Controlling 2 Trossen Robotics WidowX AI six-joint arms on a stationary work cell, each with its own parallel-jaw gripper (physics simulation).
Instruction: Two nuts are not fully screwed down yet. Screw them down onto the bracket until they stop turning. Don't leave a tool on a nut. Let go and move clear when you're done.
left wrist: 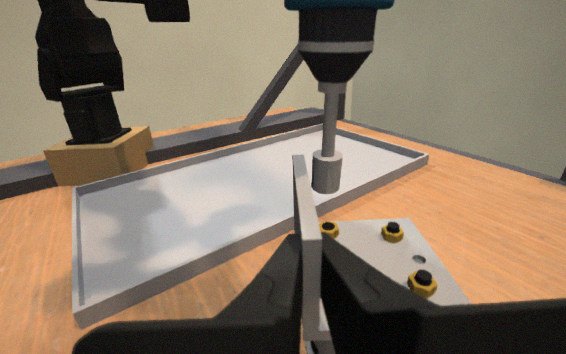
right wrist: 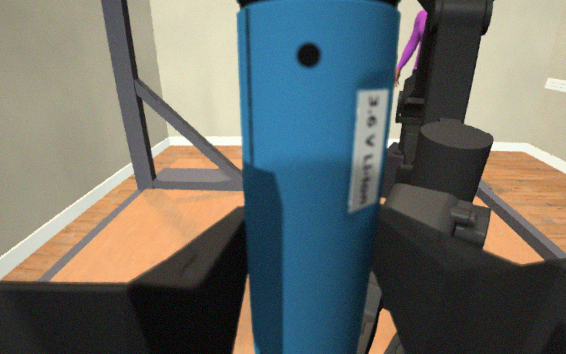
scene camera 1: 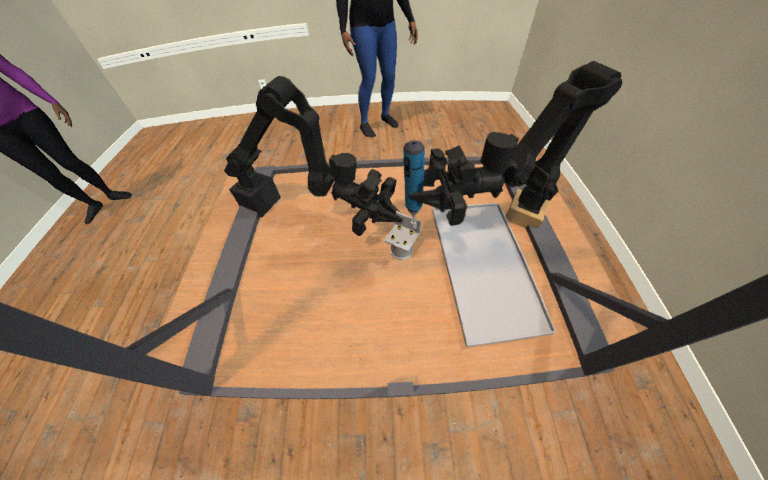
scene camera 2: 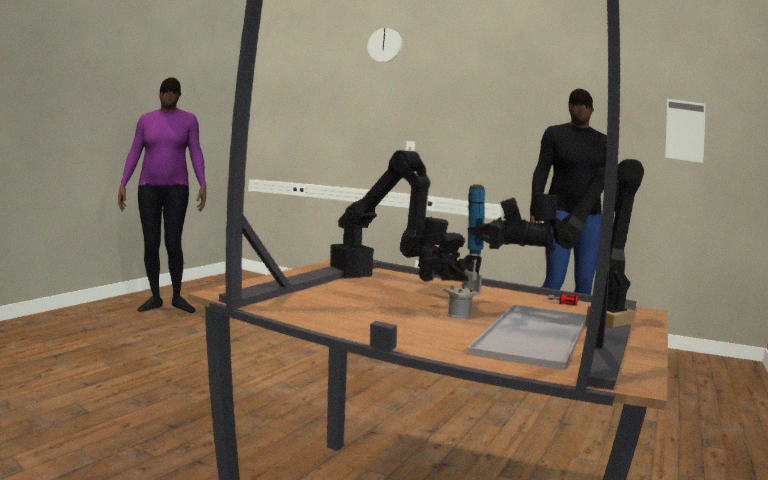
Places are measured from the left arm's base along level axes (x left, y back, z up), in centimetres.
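Pixels of known places: left gripper, fingertip midpoint: [left wrist: 306, 243] [scene camera 1: 403, 219] [scene camera 2: 469, 278]; right gripper, fingertip midpoint: [right wrist: 305, 214] [scene camera 1: 406, 189] [scene camera 2: 470, 228]; left arm's base at its link origin: [scene camera 1: 250, 183] [scene camera 2: 352, 246]; right arm's base at its link origin: [left wrist: 100, 137] [scene camera 1: 529, 204] [scene camera 2: 612, 308].
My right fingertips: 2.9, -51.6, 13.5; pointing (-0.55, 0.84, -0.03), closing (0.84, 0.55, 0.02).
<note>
Ahead of a thing's pixels: the offset from my right fingertips to its top centre, as dx, dy, dz. "pt": to the spot under its first point.
The metal bracket [scene camera 1: 402, 234] [left wrist: 370, 242] sits on a grey round post {-0.6, +0.3, -15.1} [scene camera 2: 459, 307]. My left gripper [scene camera 1: 400, 218] [left wrist: 306, 243] is shut on its upright flange. In the left wrist view, brass nuts {+1.0, -1.6, -15.0} [left wrist: 328, 229] {-2.5, -1.3, -15.4} [left wrist: 392, 233] {pt -2.0, +2.5, -15.4} [left wrist: 422, 284] show on the plate. The bolt barely shows above the nut nearest the flange; bolt ends stand above the other two. A fourth nut {pt -2.4, +2.0, -15.2} [scene camera 1: 393, 237] is hidden there by a finger. My right gripper [right wrist: 305, 214] [scene camera 2: 474, 230] is shut on the blue power screwdriver {+0.8, -1.3, +11.1} [scene camera 1: 414, 169] [scene camera 2: 476, 206] [right wrist: 310, 125], held upright. Its socket [left wrist: 326, 172] hangs above the plate, apart from the nuts.
A grey shallow tray {+4.7, -22.5, -20.9} [scene camera 1: 461, 316] [scene camera 2: 521, 359] lies to the right of the bracket. A red tool {+36.6, -5.3, -19.6} [scene camera 2: 568, 299] lies behind the tray. Dark frame rails edge the table, and a small dark block {-33.3, -13.7, -16.8} [scene camera 2: 383, 335] is at the front rail.
</note>
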